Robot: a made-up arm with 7 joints. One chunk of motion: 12 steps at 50 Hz.
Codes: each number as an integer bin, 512 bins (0 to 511) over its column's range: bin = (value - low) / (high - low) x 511, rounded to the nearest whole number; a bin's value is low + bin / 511 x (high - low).
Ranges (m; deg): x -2.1..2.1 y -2.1..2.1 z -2.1..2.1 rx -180..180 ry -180..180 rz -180..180
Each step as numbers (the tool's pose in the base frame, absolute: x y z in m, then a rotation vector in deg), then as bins.
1 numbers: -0.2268 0.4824 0.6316 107.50 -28.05 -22.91
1 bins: 228 314 332 408 216 223
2 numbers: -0.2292 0.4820 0.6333 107.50 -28.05 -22.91
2 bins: 228 314 333 408 216 223
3 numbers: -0.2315 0.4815 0.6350 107.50 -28.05 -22.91
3 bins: 227 314 333 408 216 223
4 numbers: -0.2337 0.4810 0.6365 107.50 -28.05 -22.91
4 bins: 227 314 333 408 216 223
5 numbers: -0.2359 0.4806 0.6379 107.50 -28.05 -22.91
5 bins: 227 314 333 408 216 223
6 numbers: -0.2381 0.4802 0.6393 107.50 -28.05 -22.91
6 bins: 227 314 333 408 216 223
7 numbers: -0.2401 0.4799 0.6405 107.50 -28.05 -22.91
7 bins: 226 314 333 408 216 223
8 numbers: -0.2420 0.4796 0.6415 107.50 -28.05 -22.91
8 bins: 226 314 334 408 216 223
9 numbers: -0.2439 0.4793 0.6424 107.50 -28.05 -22.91
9 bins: 226 314 334 408 216 223
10 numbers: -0.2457 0.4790 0.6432 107.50 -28.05 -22.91
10 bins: 226 314 334 408 216 223
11 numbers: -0.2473 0.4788 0.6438 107.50 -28.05 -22.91
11 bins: 225 314 334 408 216 223
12 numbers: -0.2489 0.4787 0.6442 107.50 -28.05 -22.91
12 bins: 225 314 334 408 216 223
